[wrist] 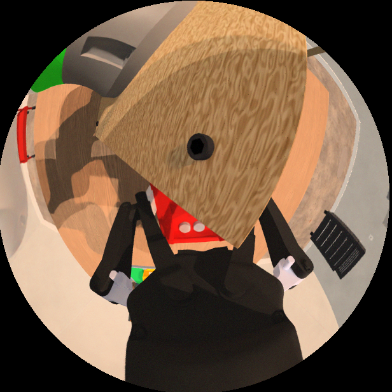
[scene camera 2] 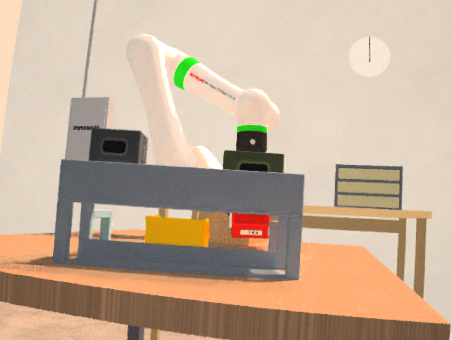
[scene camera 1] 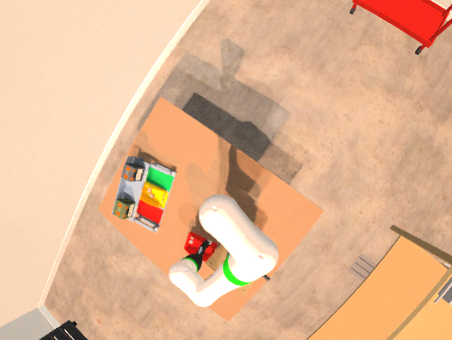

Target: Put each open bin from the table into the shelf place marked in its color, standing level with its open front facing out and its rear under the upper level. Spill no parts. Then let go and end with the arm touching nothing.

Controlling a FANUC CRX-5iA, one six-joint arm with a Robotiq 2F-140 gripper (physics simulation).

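Frame: origin at the arm's base, x down, y right, z back, level; centimetres.
Where they show: gripper, fingertip midpoint: (scene camera 1: 207,249).
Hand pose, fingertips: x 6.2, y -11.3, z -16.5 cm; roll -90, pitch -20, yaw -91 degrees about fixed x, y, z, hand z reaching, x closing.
After its pixels a point has its place.
A red bin (scene camera 1: 191,241) (scene camera 2: 250,219) (wrist: 169,220) is held between the fingers of my gripper (scene camera 1: 204,246) @(x 6.2, y -11.3, z -16.5 cm) (wrist: 193,180). Two round grey parts (wrist: 192,227) lie in it. A wooden block (scene camera 1: 216,260) @(x -5.9, y -6.4, z -8.8 cm) (scene camera 2: 219,231) @(x 8.0, y -0.8, z -12.8 cm) (wrist: 240,100) hides much of the bin and the right fingertip in the wrist view; whether they touch, I cannot tell. The grey shelf (scene camera 1: 148,223) @(x 9.9, y -28.9, z -54.4 cm) (scene camera 2: 180,185) @(x -1.7, y -18.3, z -79.1 cm) stands apart from the bin. A yellow bin (scene camera 1: 154,195) @(x 10.5, y -12.0, z -62.4 cm) (scene camera 2: 176,231) @(x 5.7, y -14.6, z -71.9 cm) sits in its middle place, between the green place (scene camera 1: 160,178) @(x 10.9, y -1.2, z -66.0 cm) and the red place (scene camera 1: 149,213) @(x 10.9, y -23.8, z -58.2 cm); both are unoccupied.
A dark grey box (scene camera 1: 131,172) @(x -10.6, y -2.4, z -73.4 cm) (scene camera 2: 118,146) @(x -7.7, y -6.3, z -78.9 cm) and a dark green box (scene camera 1: 122,209) @(x -8.1, y -24.5, z -66.5 cm) (scene camera 2: 253,161) @(x -6.5, y -27.6, z -72.0 cm) stand on the shelf's upper level. The arm's grey and green links show beside the block in the wrist view. A red cart (scene camera 1: 400,19) stands beyond the table (scene camera 1: 290,205) @(x 11.6, y 38.0, z 1.3 cm).
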